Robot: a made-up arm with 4 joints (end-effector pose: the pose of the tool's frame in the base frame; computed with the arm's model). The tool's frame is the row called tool. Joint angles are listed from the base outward.
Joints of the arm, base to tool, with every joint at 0 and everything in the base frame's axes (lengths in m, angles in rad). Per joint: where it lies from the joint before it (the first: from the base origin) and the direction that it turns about. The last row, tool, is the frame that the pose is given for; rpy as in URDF.
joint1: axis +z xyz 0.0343 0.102 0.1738
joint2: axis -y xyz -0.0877 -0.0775 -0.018
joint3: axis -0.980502 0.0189 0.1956 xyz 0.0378 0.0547 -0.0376
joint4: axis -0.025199 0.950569 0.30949 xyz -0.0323 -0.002 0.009
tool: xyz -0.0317 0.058 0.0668 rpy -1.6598 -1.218 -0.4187
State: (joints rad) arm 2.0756 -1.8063 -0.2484 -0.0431
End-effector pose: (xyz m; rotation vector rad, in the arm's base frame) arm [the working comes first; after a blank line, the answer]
Working (the frame after each row of the table, in the pose's form):
after joint1: 0.0343 0.1020 0.1738 0.0000 0.0000 2.0756
after joint2: 0.1445 0.0627 0.1558 -1.7824 1.0515 1.4053
after joint3: 0.1186 -0.0035 0.1278 -1.6163 1.1179 1.1962
after joint4: 0.1133 0.0115 0.1574 -1.5892 1.0802 1.2145

0.0360 0.0635 0.1699 -1.9655 -1.6599 1.3007
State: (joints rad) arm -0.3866 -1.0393 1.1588 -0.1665
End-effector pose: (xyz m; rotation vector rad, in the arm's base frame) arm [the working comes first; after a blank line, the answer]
Working (the frame after each row of the table, in the pose's form):
after joint1: 0.0343 0.1020 0.1738 0.0000 0.0000 -0.3866
after joint2: -0.0761 0.0633 0.1558 0.2008 1.0258 -0.3510
after joint3: -0.0678 0.1189 0.1042 -0.7000 1.0729 0.4636
after joint4: -0.0743 0.1236 0.1368 -0.6743 0.9049 0.4645

-0.0905 0.2087 0.1732 -2.2050 -0.8355 0.0810
